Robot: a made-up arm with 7 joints.
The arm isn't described. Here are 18 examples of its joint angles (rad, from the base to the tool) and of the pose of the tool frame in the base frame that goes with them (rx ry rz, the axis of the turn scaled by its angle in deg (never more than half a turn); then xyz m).
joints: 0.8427 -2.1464 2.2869 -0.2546 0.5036 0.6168 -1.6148
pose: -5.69 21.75 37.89 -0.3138 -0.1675 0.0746
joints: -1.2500 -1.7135 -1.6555 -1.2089 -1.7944 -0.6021 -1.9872
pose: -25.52 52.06 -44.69 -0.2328 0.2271 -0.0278
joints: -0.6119 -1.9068 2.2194 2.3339 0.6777 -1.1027 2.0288
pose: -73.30 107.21 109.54 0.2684 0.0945 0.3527
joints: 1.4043 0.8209 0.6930 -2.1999 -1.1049 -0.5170 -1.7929
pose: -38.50 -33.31 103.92 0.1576 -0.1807 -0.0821
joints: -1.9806 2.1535 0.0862 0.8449 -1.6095 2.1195 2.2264
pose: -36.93 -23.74 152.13 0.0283 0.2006 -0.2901
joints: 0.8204 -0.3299 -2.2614 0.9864 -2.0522 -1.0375 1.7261
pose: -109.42 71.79 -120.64 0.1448 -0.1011 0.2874
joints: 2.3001 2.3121 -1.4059 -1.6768 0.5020 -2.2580 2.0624
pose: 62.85 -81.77 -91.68 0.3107 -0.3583 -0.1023
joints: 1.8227 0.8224 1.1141 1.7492 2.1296 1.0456 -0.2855
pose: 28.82 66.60 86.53 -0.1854 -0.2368 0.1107
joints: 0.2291 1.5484 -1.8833 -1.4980 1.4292 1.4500 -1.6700
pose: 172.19 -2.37 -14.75 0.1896 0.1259 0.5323
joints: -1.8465 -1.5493 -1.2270 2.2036 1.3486 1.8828 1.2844
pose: -119.11 14.89 -19.66 0.2372 0.3189 -0.1161
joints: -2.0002 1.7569 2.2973 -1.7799 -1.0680 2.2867 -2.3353
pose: 168.58 11.51 44.86 0.0518 -0.0770 0.0541
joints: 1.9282 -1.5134 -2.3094 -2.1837 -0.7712 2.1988 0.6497
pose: -38.32 84.71 -142.72 -0.0932 -0.2610 0.3006
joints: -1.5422 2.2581 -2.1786 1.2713 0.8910 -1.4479 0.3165
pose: -8.49 10.93 -16.89 -0.2612 -0.1217 0.0287
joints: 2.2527 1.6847 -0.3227 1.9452 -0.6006 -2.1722 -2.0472
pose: 175.01 -32.36 -9.16 -0.1251 -0.3162 0.0774
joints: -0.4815 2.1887 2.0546 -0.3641 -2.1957 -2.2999 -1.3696
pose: 3.98 25.89 139.10 0.1087 0.0968 0.0874
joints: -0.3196 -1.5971 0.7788 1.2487 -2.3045 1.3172 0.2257
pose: 58.92 28.74 -11.08 0.0346 0.2176 0.1282
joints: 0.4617 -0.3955 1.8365 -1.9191 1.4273 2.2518 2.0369
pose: 157.80 -25.39 77.32 0.3047 -0.0148 0.5561
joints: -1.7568 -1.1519 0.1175 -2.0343 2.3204 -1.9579 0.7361
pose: 171.91 -17.11 -15.10 0.0594 0.4758 0.2288
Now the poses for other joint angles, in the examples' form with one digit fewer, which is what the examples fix.
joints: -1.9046 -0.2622 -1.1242 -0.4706 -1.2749 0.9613 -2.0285
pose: -41.9 -2.7 76.5 0.070 0.320 -0.299
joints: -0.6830 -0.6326 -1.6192 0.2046 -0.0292 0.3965 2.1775
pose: -122.6 39.7 -84.4 -0.005 0.516 0.398
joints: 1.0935 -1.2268 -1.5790 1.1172 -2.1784 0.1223 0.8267
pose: -86.7 -9.1 -100.4 0.016 -0.302 0.335
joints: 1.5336 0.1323 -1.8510 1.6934 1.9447 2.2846 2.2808
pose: 54.2 62.6 41.3 0.191 -0.033 -0.015
